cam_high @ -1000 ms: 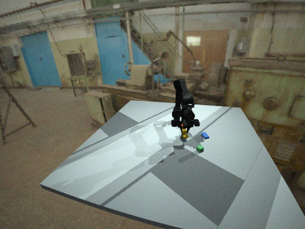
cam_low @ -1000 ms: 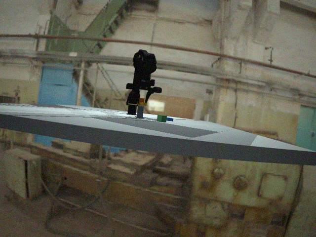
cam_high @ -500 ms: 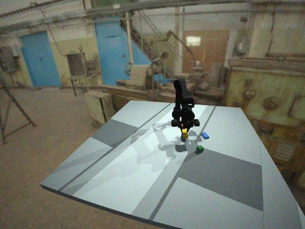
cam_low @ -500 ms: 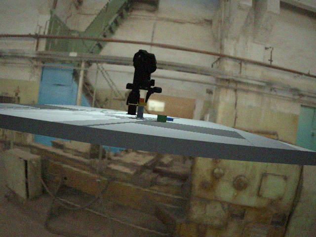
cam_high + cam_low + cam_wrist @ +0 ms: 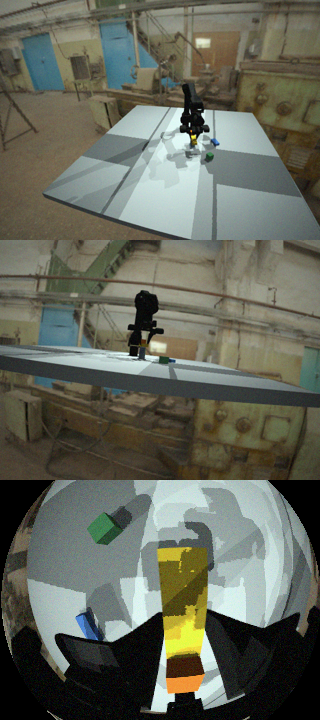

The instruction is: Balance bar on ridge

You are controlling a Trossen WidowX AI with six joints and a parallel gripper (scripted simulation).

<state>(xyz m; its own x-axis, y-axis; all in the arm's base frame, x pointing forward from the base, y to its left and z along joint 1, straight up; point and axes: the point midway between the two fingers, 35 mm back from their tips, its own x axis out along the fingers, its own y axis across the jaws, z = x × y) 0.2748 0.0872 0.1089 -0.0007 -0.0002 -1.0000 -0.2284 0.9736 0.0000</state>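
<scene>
The bar is 4 cm behind my gripper tip, 1 cm to the right of it and 1 cm above it. Round my gripper tip: flat blue block: 15 cm to the left, 10 cm behind, 7 cm below; green cube: 11 cm to the left, 8 cm ahead, 6 cm below.
</scene>
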